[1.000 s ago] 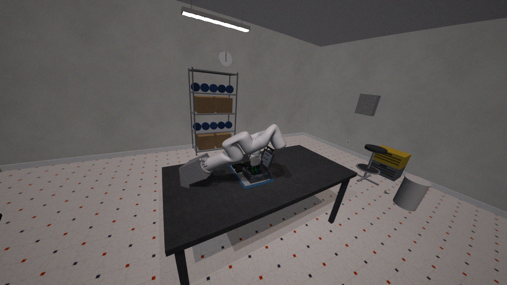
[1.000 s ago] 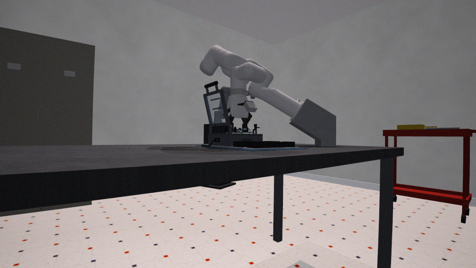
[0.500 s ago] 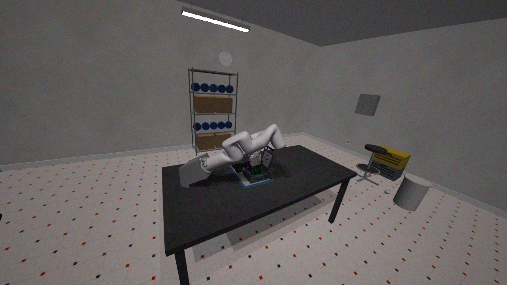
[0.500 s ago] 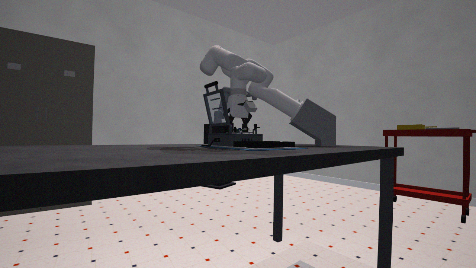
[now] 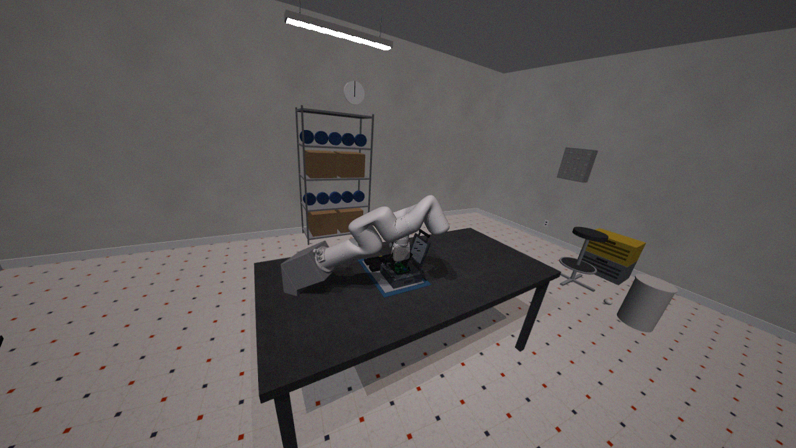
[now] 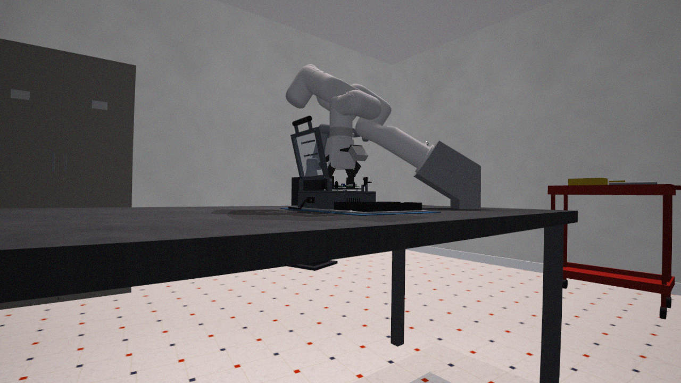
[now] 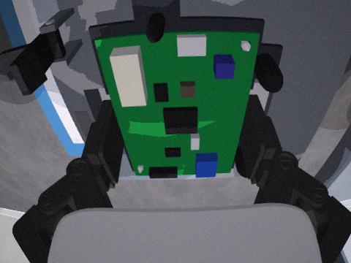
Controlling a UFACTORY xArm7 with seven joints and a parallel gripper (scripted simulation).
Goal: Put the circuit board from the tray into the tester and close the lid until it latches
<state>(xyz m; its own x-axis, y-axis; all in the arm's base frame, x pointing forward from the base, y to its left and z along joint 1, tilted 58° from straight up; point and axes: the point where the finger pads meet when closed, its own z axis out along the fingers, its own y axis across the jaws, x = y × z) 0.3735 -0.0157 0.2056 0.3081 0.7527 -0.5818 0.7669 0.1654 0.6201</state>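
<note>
The circuit board lies right at my hand. Round my hand: tester: 40 mm ahead, 20 mm to the left, 30 mm above; lid: 110 mm ahead, 50 mm to the right, 100 mm above; latch hook: 40 mm behind, 80 mm to the left, 10 mm above.
</note>
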